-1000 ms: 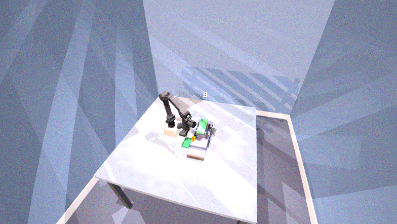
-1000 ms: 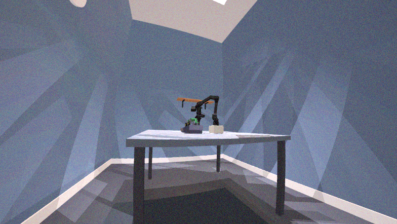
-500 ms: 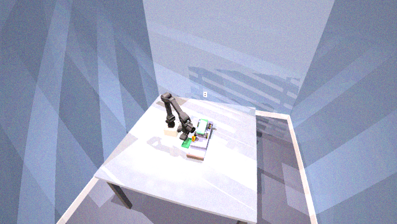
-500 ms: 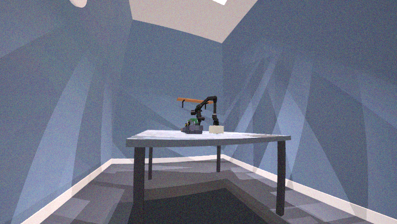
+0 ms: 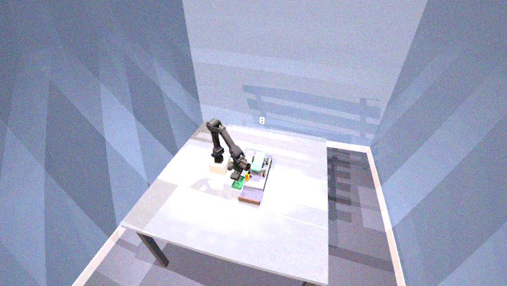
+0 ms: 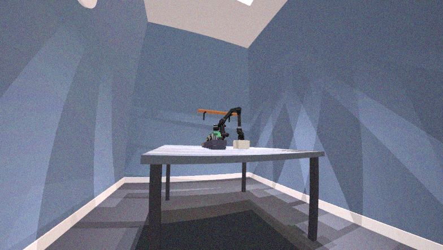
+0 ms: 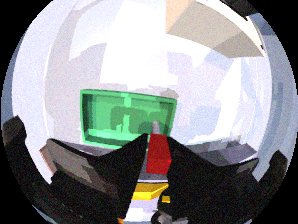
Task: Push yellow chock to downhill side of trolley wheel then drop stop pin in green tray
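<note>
Now: the yellow chock 60 mm ahead of my gripper tip, 30 mm to the right of it and 30 mm above it. Round my gripper tip: green-topped trolley 140 mm ahead, 70 mm to the left, 60 mm above; then red-headed stop pin right at my gripper tip; then grey ramp 130 mm ahead, 60 mm to the left, 10 mm below.
</note>
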